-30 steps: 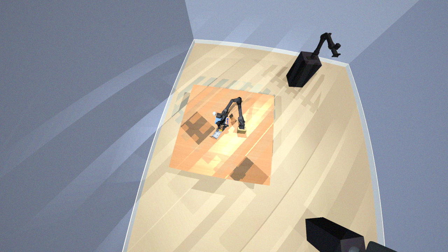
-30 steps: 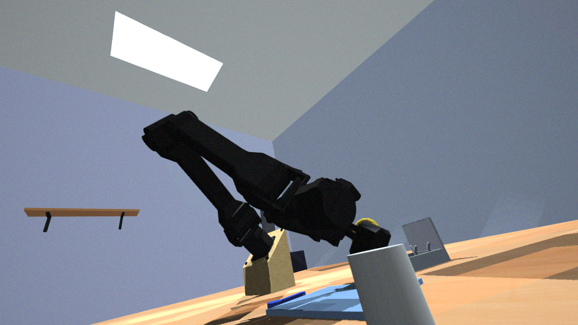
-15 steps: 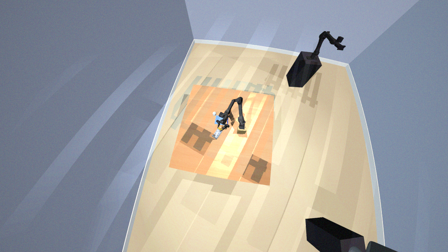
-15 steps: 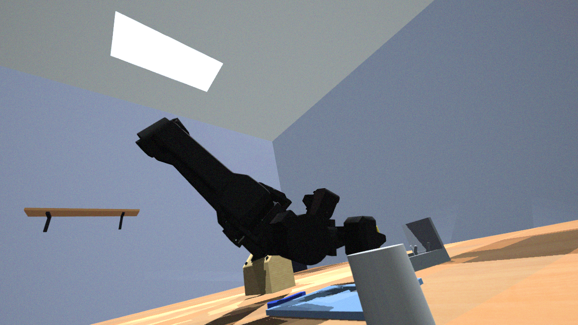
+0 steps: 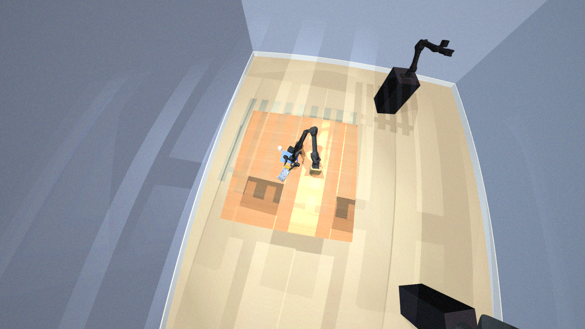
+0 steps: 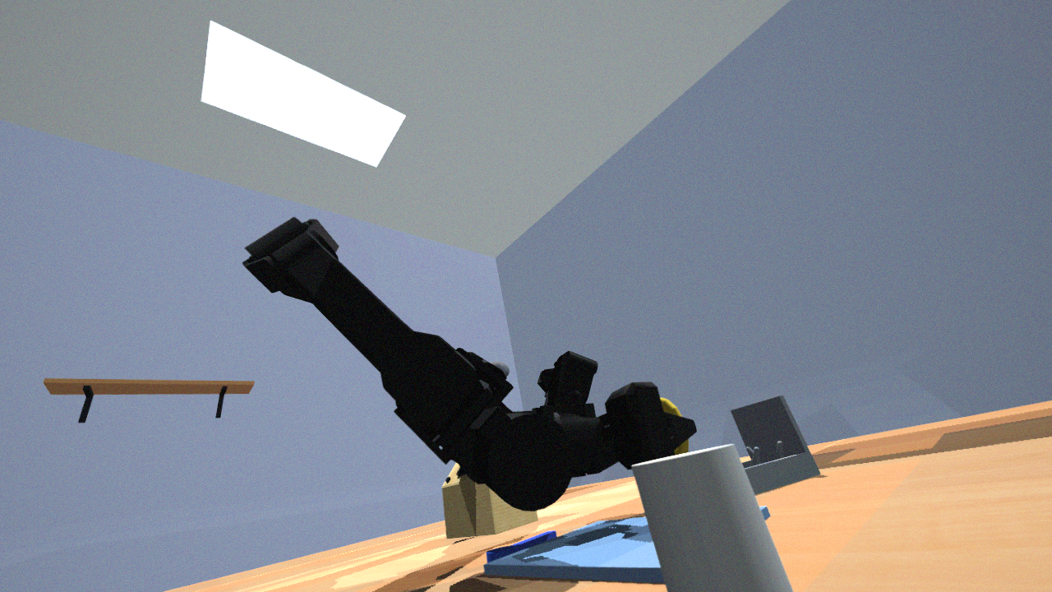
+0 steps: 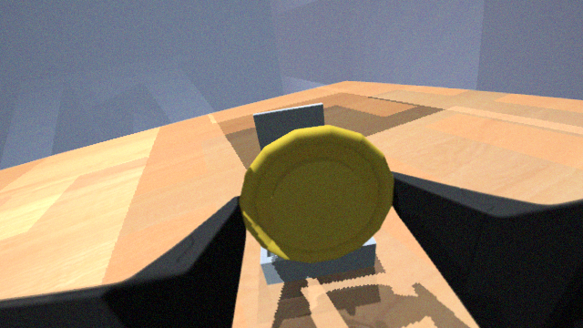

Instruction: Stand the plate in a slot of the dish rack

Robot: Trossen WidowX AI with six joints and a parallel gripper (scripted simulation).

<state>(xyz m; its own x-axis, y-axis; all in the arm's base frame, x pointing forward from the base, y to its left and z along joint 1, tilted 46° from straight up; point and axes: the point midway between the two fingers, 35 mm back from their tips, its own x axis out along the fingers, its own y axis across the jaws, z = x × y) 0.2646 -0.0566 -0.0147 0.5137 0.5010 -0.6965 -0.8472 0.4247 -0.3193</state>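
Now: the grey dish rack 60 mm to the left of my gripper tip, 40 mm below it and 30 mm ahead of it. Also, from my gripper tip: blue spoon 140 mm to the right, 100 mm behind, 60 mm below; then yellow plate 10 mm to the right.
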